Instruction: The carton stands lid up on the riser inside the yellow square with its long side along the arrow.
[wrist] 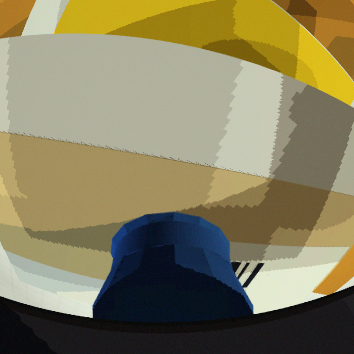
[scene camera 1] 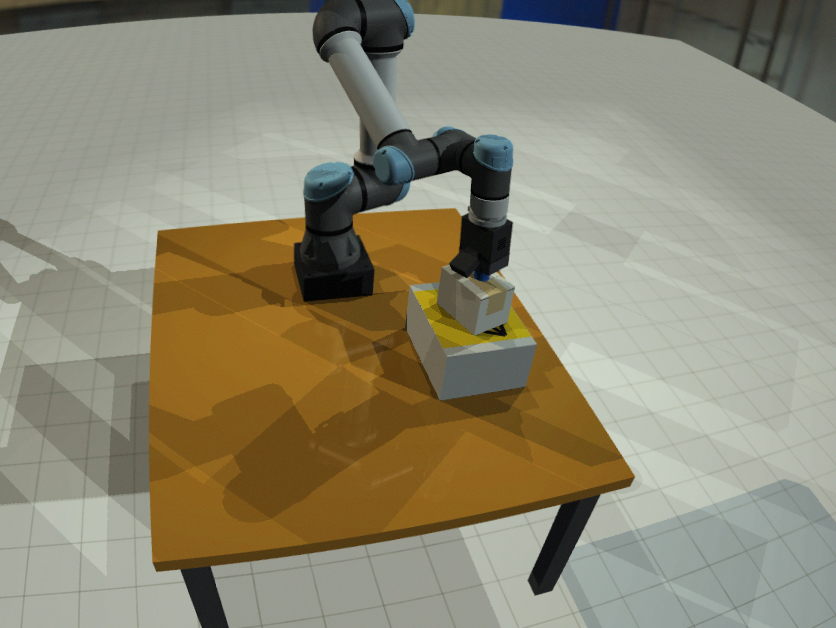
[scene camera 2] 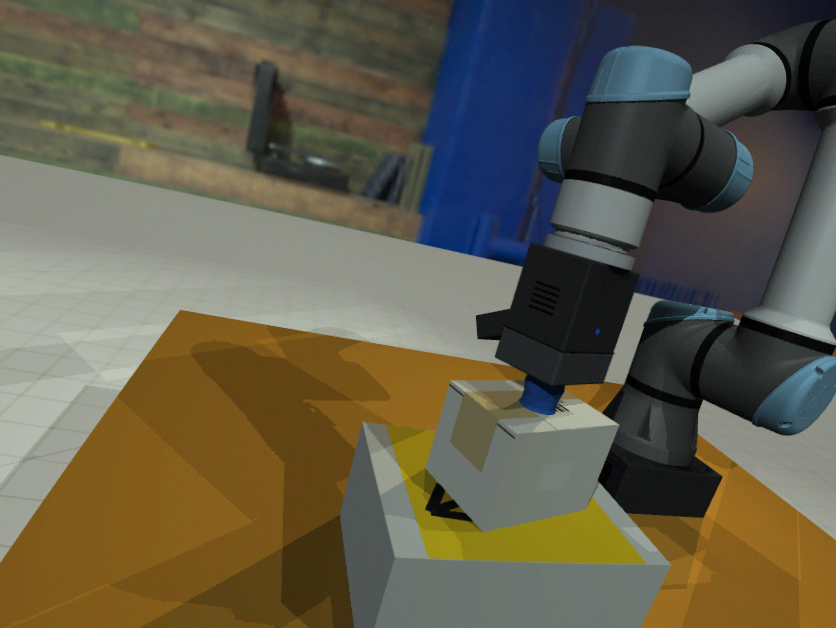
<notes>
My suction cup (scene camera 2: 537, 396) is stuck to a carton (scene camera 2: 504, 465), which still rests on a grey riser (scene camera 2: 409, 548).
The carton is seen too in the wrist view (wrist: 108, 128) and in scene camera 1 (scene camera 1: 479, 306). The grey riser also shows in scene camera 1 (scene camera 1: 458, 364). My suction cup is seen too in the wrist view (wrist: 166, 267).
</notes>
